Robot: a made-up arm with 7 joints. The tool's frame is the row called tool.
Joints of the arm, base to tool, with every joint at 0 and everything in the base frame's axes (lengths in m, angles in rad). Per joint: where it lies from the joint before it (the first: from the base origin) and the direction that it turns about. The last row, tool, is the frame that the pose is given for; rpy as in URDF.
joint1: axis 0 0 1 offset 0 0 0.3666
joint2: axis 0 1 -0.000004 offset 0 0 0
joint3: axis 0 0 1 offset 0 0 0.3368
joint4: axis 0 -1 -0.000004 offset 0.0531 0 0
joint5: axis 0 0.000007 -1 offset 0.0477 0 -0.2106
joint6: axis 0 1 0.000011 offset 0 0 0
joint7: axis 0 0.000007 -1 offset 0.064 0 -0.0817
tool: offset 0 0 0 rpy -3.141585 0 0
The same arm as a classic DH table. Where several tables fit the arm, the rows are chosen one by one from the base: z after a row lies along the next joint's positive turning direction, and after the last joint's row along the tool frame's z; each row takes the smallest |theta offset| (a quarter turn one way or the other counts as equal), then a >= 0, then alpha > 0; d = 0 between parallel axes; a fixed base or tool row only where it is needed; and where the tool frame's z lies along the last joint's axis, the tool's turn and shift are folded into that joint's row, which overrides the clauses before.
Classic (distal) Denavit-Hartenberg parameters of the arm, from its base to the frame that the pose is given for. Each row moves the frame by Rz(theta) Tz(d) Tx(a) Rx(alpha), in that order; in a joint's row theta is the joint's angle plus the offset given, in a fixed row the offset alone. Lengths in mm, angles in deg.
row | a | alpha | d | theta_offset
joint1 | 0 | -90 | 366.6 | 0
joint2 | 0 | 90 | 0 | 0
joint3 | 53.1 | 90 | 336.8 | 0
joint4 | 47.7 | 90 | 0 | 0
joint5 | 0 | 90 | 210.6 | 0
joint6 | 64 | -90 | 0 | 0
joint7 | 0 | 0 | 81.7 | 0

